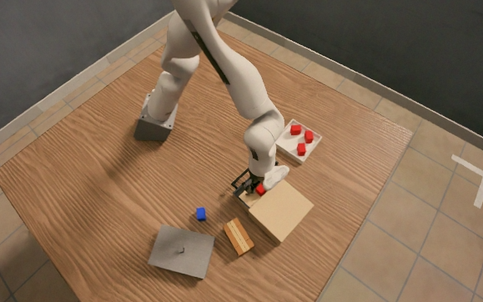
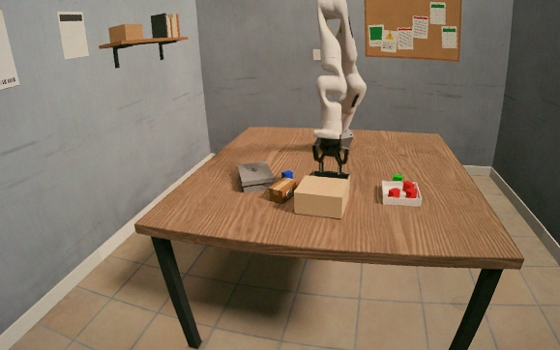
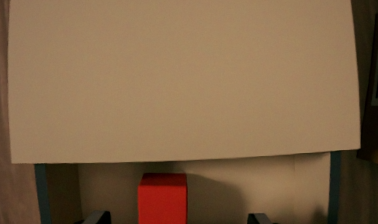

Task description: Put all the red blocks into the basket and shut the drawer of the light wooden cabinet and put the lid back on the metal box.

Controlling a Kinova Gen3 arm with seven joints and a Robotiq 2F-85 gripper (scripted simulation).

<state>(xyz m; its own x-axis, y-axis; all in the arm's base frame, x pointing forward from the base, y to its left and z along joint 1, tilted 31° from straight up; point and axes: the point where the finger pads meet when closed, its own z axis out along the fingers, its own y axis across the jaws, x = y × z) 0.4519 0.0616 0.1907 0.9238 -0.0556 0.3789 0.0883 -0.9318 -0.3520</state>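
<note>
The light wooden cabinet is 60 mm ahead of my hand and 60 mm below it. The rest, counted from my hand: white basket (80 mm behind, 260 mm to the left, 90 mm below); blue block (60 mm behind, 210 mm to the right, 80 mm below); brown cardboard box (90 mm ahead, 150 mm to the right, 70 mm below).
</note>
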